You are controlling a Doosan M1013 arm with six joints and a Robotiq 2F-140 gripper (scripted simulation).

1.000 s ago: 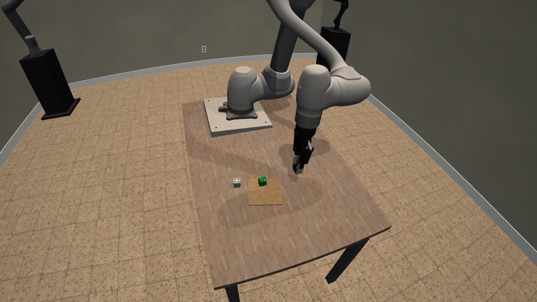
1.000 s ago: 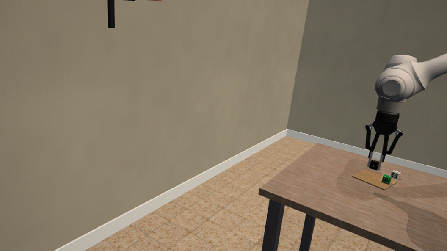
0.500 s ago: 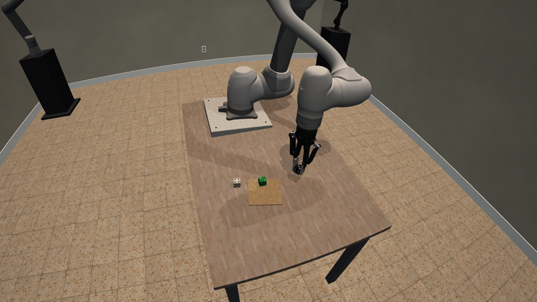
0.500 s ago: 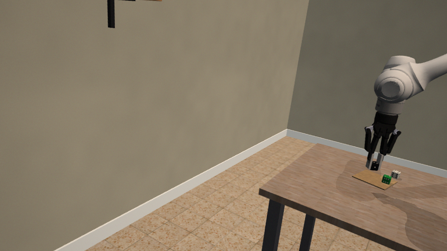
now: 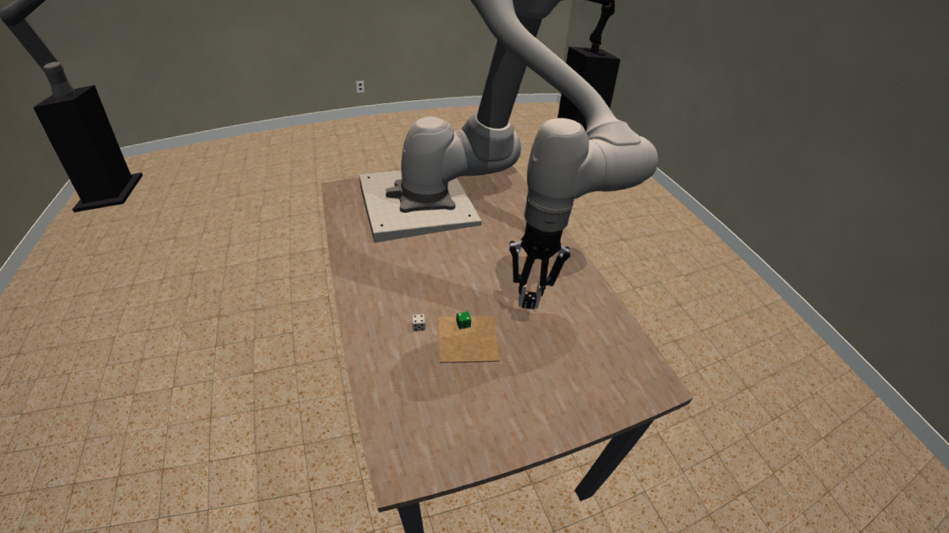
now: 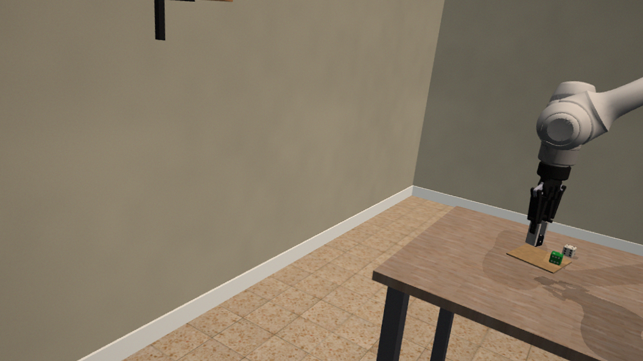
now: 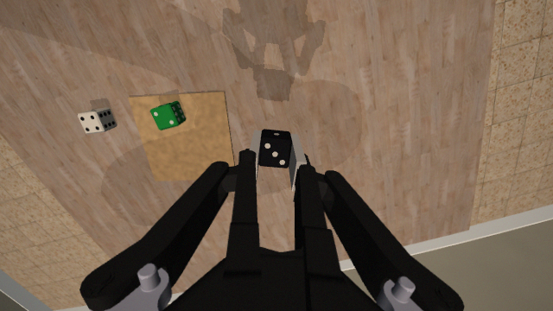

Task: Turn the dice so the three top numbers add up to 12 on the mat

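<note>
Right now my hand is 140 mm to the left of the green die, 110 mm above it and 50 mm past it. Also, from my hand: white die (250 mm to the right, 110 mm below, 60 mm behind); then black die (20 mm below); then tan mat (140 mm to the right, 130 mm below).
</note>
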